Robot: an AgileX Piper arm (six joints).
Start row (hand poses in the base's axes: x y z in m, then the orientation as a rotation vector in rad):
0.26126 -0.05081 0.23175 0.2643 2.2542 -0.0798
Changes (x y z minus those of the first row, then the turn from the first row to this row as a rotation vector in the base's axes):
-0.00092 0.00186 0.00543 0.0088 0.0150 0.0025
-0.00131 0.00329 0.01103 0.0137 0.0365 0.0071
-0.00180 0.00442 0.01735 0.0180 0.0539 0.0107
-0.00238 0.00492 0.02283 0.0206 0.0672 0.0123
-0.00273 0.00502 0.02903 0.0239 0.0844 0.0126
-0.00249 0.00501 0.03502 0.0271 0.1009 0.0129
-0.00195 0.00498 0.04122 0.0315 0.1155 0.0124
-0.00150 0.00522 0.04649 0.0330 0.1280 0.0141
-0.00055 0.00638 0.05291 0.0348 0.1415 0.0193
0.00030 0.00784 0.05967 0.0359 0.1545 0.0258
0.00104 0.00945 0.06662 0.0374 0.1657 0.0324
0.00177 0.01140 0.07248 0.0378 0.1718 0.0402
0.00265 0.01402 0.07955 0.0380 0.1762 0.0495
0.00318 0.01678 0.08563 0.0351 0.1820 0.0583
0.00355 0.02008 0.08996 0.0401 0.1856 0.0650
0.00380 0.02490 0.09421 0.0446 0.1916 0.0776
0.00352 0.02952 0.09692 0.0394 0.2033 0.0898
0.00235 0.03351 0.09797 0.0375 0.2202 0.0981
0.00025 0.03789 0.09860 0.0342 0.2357 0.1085
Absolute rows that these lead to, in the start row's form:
0.26034 -0.04895 0.23718 0.2664 2.2702 -0.0708
0.25995 -0.04752 0.24278 0.2641 2.2925 -0.0659
0.25946 -0.04639 0.24910 0.2625 2.3106 -0.0617
0.25888 -0.04589 0.25458 0.2623 2.3242 -0.0598
0.25853 -0.04579 0.26078 0.2639 2.3417 -0.0584
0.25877 -0.04580 0.26677 0.2654 2.3584 -0.0569
0.25931 -0.04583 0.27297 0.2686 2.3732 -0.0542
0.25976 -0.04559 0.27824 0.2675 2.3860 -0.0534
0.26071 -0.04443 0.28466 0.2626 2.4001 -0.0504
0.26156 -0.04297 0.29142 0.2557 2.4138 -0.0475
0.26230 -0.04136 0.29837 0.2489 2.4258 -0.0438
0.26303 -0.03941 0.30423 0.2400 2.4327 -0.0399
0.26391 -0.03679 0.31130 0.2292 2.4380 -0.0352
0.26444 -0.03403 0.31738 0.2172 2.4443 -0.0346
0.26481 -0.03073 0.32171 0.2121 2.4489 -0.0255
0.26506 -0.02591 0.32596 0.1997 2.4563 -0.0141
0.26478 -0.02129 0.32867 0.1823 2.4685 -0.0151
0.26361 -0.01730 0.32972 0.1711 2.4858 -0.0151
0.26151 -0.01292 0.33035 0.1567 2.5016 -0.0154

